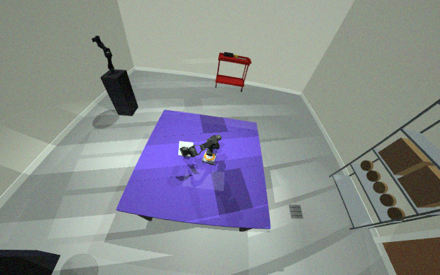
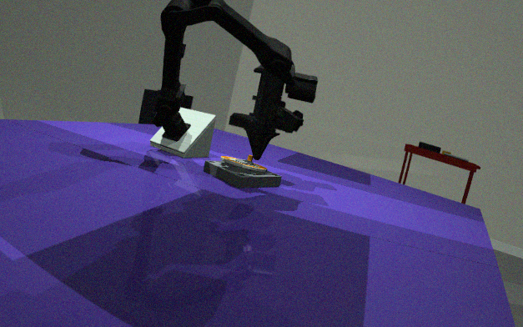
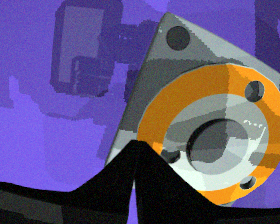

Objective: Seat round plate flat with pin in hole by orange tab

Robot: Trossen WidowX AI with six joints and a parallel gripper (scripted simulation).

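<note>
Now: the grey square base 50 mm to the right of my gripper tip and 20 mm below it.
</note>
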